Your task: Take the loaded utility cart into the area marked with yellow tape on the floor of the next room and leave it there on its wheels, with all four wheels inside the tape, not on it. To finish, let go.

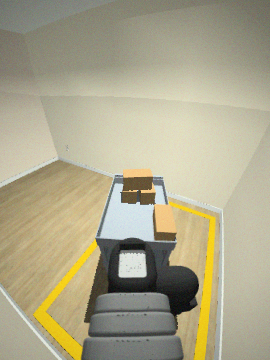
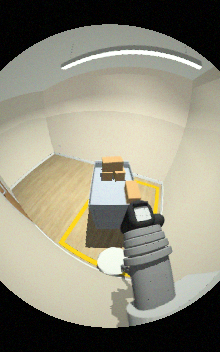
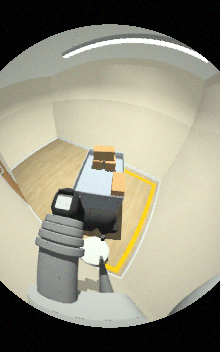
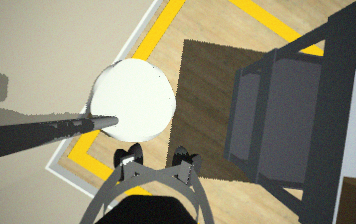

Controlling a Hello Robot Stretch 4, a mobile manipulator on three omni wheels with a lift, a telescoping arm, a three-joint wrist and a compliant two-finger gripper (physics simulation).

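Frame: origin at the robot's base, x ahead, y left, z up, level; centimetres.
Where they show: gripper, fingertip midpoint: [image 4: 158, 157]; robot's base at its link origin: [image 2: 112, 260] [image 3: 93, 249] [image 4: 137, 102].
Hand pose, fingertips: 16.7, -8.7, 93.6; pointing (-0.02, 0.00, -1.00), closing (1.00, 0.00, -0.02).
Observation:
Each offset is from my fingertips to the top centre of the thing, as dx, dy, dz. Level surfaces: height alone.
The grey-blue utility cart [image 1: 130, 215] [image 2: 105, 194] [image 3: 94, 181] [image 4: 340, 100] stands upright, carrying several cardboard boxes: one large box @(+76.4, +4.2, +6.6) [image 1: 137, 179] rests over two smaller ones at the far end, another box @(+45.1, -11.5, -5.2) [image 1: 165, 222] lies at the near right corner. Yellow tape [image 1: 66, 278] [image 2: 74, 225] [image 3: 144, 220] [image 4: 159, 30] shows left, right and on the near side of the cart. The wheels are hidden, so their place relative to the tape cannot be told. My gripper [image 4: 158, 157] is partly open and empty, over the floor beside the cart's near end, apart from it.
My white round base [image 2: 112, 261] [image 3: 95, 251] [image 4: 133, 100] is near the cart's near end, close to the near tape. A dark rod [image 4: 55, 132] reaches over it. Walls with white baseboards stand close behind the tape on the right and beyond the cart. Wooden floor @(dz -96.4) [image 1: 45, 215] extends left.

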